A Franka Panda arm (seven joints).
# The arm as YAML. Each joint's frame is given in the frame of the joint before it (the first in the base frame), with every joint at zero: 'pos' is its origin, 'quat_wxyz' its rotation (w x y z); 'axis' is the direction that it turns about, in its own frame. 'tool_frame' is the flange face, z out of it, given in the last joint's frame.
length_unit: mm
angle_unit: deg
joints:
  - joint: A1
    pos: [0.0, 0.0, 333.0]
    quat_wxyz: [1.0, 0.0, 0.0, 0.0]
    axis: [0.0, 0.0, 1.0]
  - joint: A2
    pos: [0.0, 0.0, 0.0]
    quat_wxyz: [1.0, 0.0, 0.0, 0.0]
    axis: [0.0, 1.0, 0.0]
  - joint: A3
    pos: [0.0, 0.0, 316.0]
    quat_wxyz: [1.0, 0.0, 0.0, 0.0]
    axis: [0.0, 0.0, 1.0]
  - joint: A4
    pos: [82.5, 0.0, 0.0]
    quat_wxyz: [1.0, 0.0, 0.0, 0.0]
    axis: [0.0, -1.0, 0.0]
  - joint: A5
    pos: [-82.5, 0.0, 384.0]
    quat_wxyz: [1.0, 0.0, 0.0, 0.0]
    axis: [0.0, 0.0, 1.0]
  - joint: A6
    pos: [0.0, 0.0, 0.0]
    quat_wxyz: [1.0, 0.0, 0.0, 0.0]
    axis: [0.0, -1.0, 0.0]
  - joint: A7
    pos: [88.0, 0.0, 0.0]
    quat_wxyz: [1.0, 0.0, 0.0, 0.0]
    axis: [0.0, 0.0, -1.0]
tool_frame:
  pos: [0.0, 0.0, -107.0]
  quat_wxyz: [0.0, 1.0, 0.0, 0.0]
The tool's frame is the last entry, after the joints.
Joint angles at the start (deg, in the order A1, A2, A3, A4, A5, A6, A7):
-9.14 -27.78 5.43 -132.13 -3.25 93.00 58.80
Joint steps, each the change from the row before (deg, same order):
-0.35 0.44 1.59 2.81 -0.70 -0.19 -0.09
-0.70 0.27 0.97 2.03 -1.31 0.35 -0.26
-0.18 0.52 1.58 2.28 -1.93 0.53 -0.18
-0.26 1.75 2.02 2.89 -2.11 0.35 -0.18
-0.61 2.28 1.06 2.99 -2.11 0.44 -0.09
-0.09 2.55 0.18 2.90 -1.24 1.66 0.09
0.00 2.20 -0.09 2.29 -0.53 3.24 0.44
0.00 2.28 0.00 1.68 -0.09 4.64 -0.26
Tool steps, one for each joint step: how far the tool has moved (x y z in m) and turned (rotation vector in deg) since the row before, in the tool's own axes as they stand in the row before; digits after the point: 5 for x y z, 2 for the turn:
-0.00447 -0.00681 -0.02091 1.08 2.50 -0.92
0.00226 -0.00257 -0.01575 0.86 2.57 -0.31
-0.00293 -0.00784 -0.01756 0.62 3.56 -1.29
-0.00196 -0.01465 -0.01475 -0.03 3.30 -1.80
0.00857 -0.01151 -0.00997 -0.07 2.46 -0.67
0.01208 -0.01315 -0.00792 1.39 1.79 -0.22
0.01237 -0.01377 -0.00667 2.88 1.82 0.34
0.01098 -0.01706 -0.00225 3.76 1.81 -0.49

